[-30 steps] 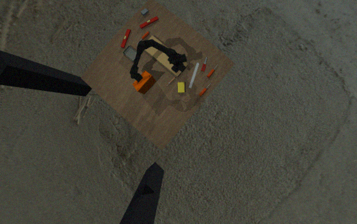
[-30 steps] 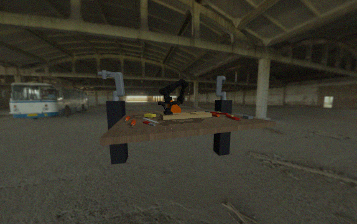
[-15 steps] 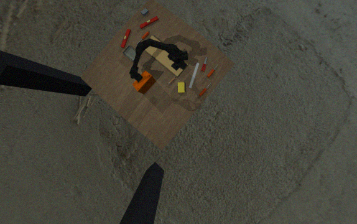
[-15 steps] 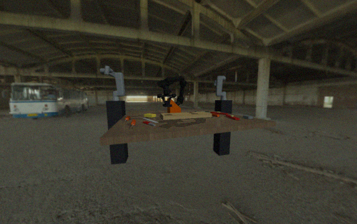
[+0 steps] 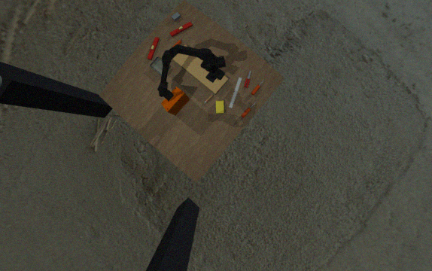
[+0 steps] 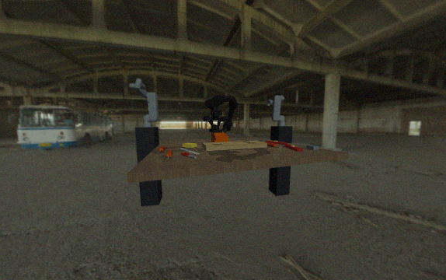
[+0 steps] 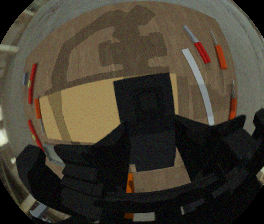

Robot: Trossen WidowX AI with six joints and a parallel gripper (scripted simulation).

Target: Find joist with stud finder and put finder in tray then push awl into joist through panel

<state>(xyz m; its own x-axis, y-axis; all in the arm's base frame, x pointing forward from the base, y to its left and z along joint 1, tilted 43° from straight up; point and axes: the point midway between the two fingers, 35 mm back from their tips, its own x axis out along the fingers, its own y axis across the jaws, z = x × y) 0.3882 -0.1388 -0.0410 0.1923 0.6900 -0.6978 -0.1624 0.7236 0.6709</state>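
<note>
Now: gripper tip 3 cm below the green light and 2 cm short of it. The rest, counted from my gripper tip: awl: 19 cm behind, 15 cm below, 9 cm to the right; then white ruler: 21 cm to the right, 16 cm below, 6 cm ahead; then yellow stud finder: 21 cm to the right, 14 cm below, 14 cm behind.
</note>
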